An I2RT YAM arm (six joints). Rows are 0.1 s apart.
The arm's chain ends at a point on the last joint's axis. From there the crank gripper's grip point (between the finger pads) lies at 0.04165 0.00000 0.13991 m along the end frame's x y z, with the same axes.
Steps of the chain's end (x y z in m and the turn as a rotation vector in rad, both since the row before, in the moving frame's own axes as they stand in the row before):
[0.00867 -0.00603 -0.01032 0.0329 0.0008 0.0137]
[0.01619 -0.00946 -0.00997 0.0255 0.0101 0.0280]
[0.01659 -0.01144 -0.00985 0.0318 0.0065 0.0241]
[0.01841 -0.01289 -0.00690 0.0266 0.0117 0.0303]
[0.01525 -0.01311 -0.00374 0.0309 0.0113 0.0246]
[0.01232 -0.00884 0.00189 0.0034 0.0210 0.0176]
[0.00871 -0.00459 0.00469 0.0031 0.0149 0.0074]
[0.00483 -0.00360 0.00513 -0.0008 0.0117 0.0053]
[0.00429 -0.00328 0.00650 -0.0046 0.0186 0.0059]
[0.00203 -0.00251 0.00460 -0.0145 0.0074 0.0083]
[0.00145 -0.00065 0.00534 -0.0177 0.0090 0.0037]
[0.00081 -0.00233 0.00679 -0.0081 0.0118 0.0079]
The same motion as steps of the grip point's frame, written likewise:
[0.00881 -0.01006 -0.01042 0.0329 0.0008 0.0137]
[0.01763 -0.01184 -0.01043 0.0255 0.0101 0.0280]
[0.01754 -0.01487 -0.01018 0.0318 0.0065 0.0241]
[0.02008 -0.01532 -0.00743 0.0266 0.0117 0.0303]
[0.01687 -0.01638 -0.00427 0.0309 0.0113 0.0246]
[0.01525 -0.00856 0.00099 0.0034 0.0210 0.0176]
[0.01079 -0.00471 0.00405 0.0031 0.0149 0.0074]
[0.00646 -0.00326 0.00463 -0.0008 0.0117 0.0053]
[0.00688 -0.00238 0.00570 -0.0046 0.0186 0.0059]
[0.00305 -0.00013 0.00427 -0.0145 0.0074 0.0083]
[0.00270 0.00198 0.00494 -0.0177 0.0090 0.0037]
[0.00245 -0.00086 0.00628 -0.0081 0.0118 0.0079]

